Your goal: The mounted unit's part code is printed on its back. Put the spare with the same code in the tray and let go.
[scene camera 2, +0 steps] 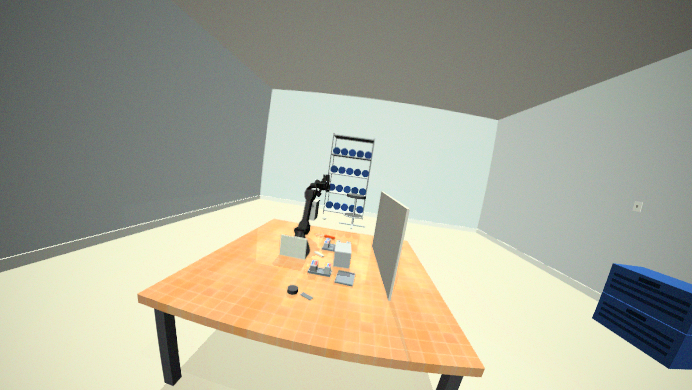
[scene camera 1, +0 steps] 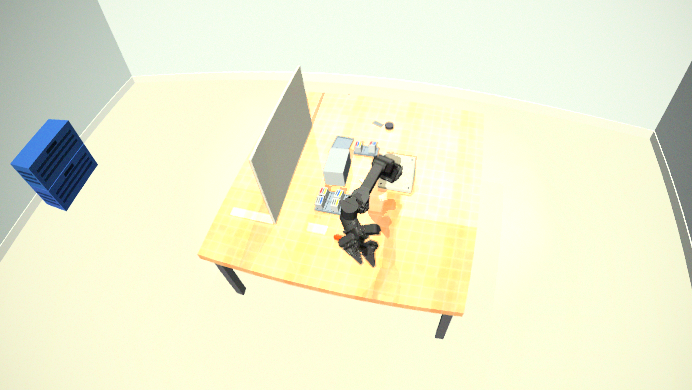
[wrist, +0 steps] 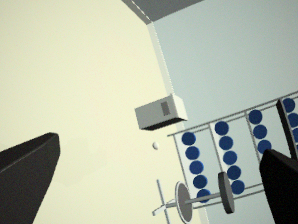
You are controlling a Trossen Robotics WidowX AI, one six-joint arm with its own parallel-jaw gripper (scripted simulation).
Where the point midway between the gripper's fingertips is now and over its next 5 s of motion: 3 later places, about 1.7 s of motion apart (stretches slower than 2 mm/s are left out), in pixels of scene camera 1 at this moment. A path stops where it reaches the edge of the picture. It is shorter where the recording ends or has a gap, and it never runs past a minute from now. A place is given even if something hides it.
My gripper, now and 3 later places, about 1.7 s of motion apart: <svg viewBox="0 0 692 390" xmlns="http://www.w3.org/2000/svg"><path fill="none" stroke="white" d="M368 265L301 163L317 193L319 203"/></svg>
